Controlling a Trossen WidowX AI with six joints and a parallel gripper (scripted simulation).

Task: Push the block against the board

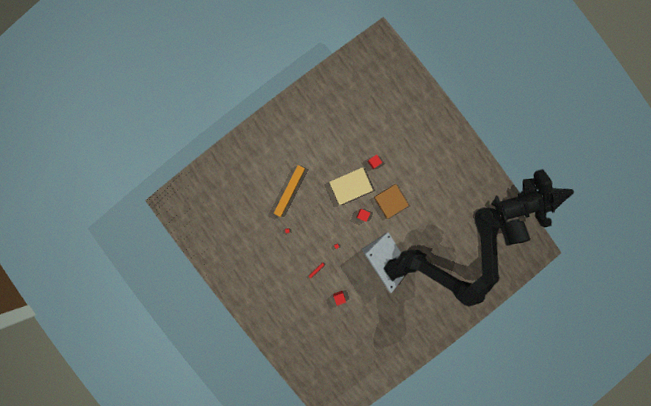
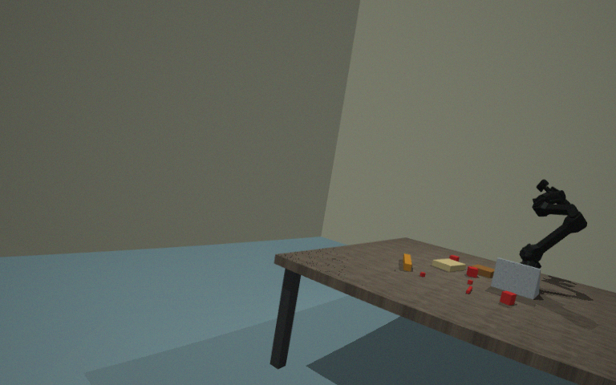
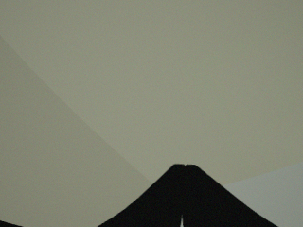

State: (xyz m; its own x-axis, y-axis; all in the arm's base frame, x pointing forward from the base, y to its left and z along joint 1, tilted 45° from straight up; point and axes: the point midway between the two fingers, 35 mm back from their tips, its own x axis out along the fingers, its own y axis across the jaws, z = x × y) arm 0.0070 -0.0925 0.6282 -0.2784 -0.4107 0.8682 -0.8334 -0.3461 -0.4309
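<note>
Right now the brown square block is 230 mm ahead of my gripper tip, 370 mm to the left of it and 460 mm below it. The rest, counted from my gripper tip: red stick: 180 mm ahead, 790 mm to the left, 470 mm below; board: 380 mm ahead, 470 mm to the left, 460 mm below; long orange bar: 510 mm ahead, 690 mm to the left, 460 mm below.
</note>
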